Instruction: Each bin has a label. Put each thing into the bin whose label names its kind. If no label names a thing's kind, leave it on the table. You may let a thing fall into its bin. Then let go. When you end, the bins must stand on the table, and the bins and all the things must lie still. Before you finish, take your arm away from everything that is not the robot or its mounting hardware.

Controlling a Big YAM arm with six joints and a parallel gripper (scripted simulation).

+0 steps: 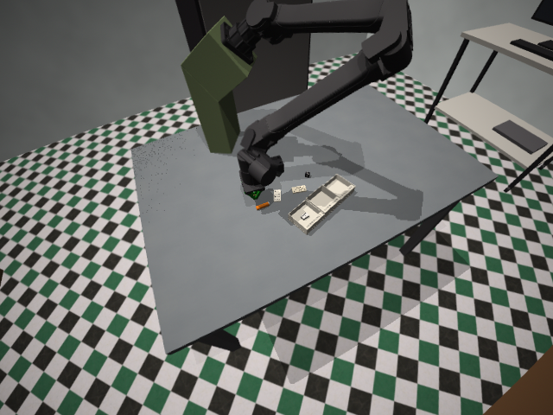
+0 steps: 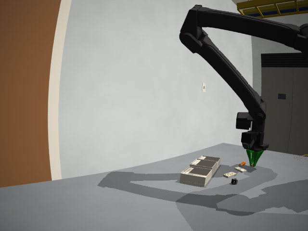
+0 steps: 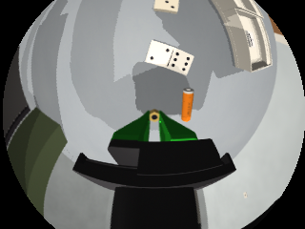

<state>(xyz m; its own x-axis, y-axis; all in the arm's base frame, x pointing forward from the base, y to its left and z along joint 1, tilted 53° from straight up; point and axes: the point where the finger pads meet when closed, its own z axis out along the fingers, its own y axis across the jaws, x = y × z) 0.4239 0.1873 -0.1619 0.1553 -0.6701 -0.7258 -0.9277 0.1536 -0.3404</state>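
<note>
Now: the orange battery 40 mm ahead of my hand, 20 mm to the left of it and 10 mm below it. From my hand the other things lie so: three joined white bins 230 mm to the left, 70 mm ahead, 10 mm above; then black die 210 mm to the left, 80 mm behind, 10 mm below; then brass nut 10 mm below.
</note>
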